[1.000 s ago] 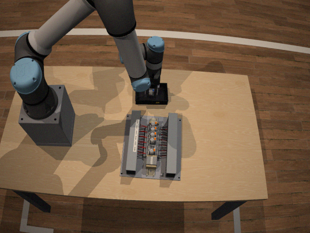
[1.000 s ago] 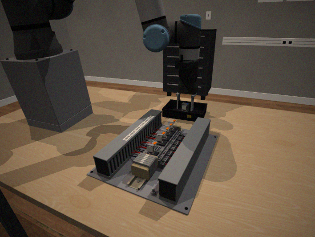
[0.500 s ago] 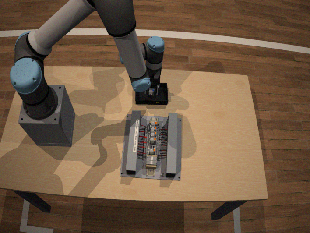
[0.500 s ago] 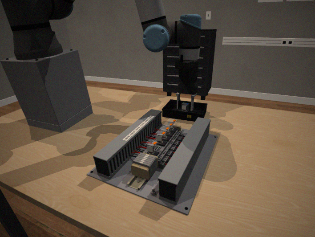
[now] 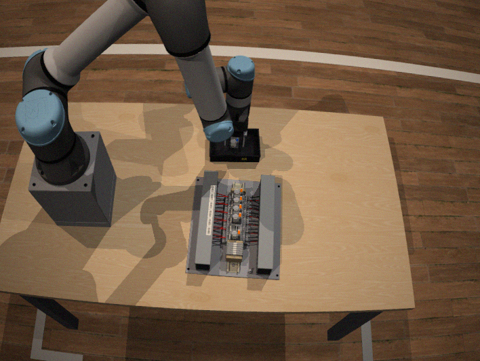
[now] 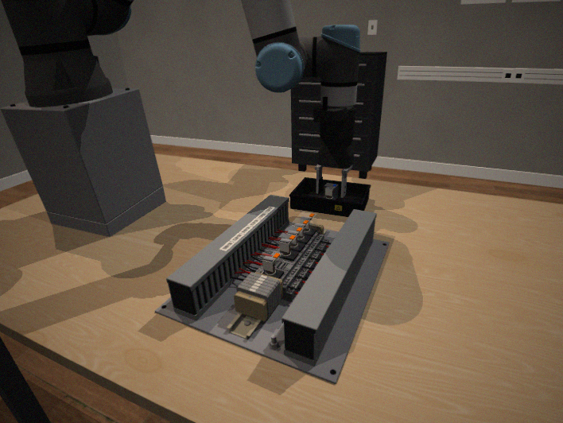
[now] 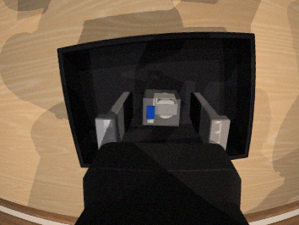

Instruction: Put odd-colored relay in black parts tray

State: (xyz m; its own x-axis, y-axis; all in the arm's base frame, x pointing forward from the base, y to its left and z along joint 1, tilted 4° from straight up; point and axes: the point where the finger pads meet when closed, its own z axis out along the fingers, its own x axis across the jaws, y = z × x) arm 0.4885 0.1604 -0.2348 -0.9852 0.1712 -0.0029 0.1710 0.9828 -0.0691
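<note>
My gripper is now 2 cm above the black parts tray.
</note>
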